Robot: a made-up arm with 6 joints.
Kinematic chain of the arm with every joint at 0, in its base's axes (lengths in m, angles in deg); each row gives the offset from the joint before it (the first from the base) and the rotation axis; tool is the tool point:
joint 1: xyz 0 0 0.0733 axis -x
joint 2: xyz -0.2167 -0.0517 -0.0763 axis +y
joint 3: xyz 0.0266 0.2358 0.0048 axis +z
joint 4: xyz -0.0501 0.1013 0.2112 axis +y
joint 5: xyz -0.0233 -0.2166 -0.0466 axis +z
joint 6: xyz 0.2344 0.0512 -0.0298 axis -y
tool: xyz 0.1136 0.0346 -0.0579
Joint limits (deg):
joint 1: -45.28..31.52
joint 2: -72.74..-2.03
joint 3: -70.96..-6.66
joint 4: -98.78..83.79
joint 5: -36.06..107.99
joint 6: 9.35..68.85
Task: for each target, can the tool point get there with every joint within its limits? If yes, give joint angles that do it. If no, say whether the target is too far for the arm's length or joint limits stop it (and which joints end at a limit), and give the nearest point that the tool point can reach.
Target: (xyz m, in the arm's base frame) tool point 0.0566 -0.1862 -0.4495
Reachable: no: joint limits stop it (at a limit: joint 1, joint 2, joint 5, joint 6) | nearest point -0.1794 -0.0640 -0.2911 | short by 0.309 m
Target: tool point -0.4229 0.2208 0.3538
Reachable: yes | joints 20.17 -49.82 -22.19 -43.08 3.62 63.89
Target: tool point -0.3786 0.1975 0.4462
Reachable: yes | joints -9.39 -46.80 -21.63 -54.88 27.82 44.84
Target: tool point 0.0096 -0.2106 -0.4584
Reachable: no: joint limits stop it (at a limit: joint 1, joint 2, joint 4, joint 5, joint 6) | nearest point -0.1876 -0.0754 -0.2933 | short by 0.291 m
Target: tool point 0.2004 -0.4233 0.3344
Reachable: no: joint limits stop it (at a limit: joint 1, joint 2, joint 3, joint 6) | nearest point 0.0140 -0.2722 0.2884 | short by 0.244 m
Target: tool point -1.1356 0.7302 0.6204
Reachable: no: too far | nearest point -0.6306 0.3557 0.3398 | short by 0.688 m
